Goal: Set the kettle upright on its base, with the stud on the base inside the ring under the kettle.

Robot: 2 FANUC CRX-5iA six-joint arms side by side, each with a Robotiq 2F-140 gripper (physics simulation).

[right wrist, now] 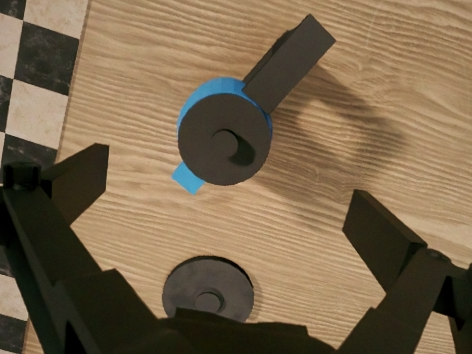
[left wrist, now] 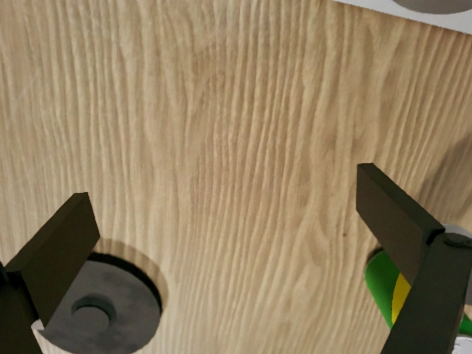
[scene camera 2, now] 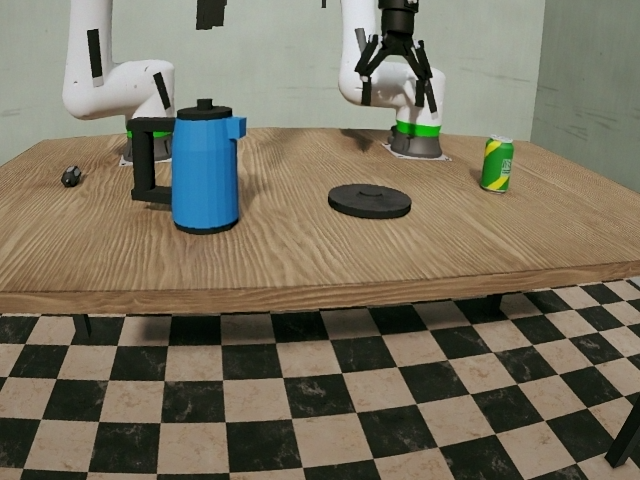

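Note:
The blue kettle (scene camera 2: 205, 173) (right wrist: 225, 117) with black lid and handle stands upright on the table, left of the base in scene camera 2. Its handle points left and its spout right there; its underside and ring are hidden. The round black base (scene camera 2: 341, 202) (left wrist: 127, 305) (right wrist: 181, 286) lies flat on the table, its stud (scene camera 2: 370, 191) (left wrist: 91, 318) (right wrist: 207, 301) facing up. My left gripper (scene camera 2: 393, 98) (left wrist: 224, 201) is open and empty, high above the table behind the base. My right gripper (right wrist: 230, 189) is open and empty, above the kettle; scene camera 2 mostly cuts it off.
A green and yellow can (scene camera 2: 497, 165) (left wrist: 382, 282) stands right of the base in scene camera 2. A small dark object (scene camera 2: 71, 176) lies at the left of the wooden table (scene camera 2: 289, 258). Both arm mounts stand at the back. The table's front edge runs before the kettle.

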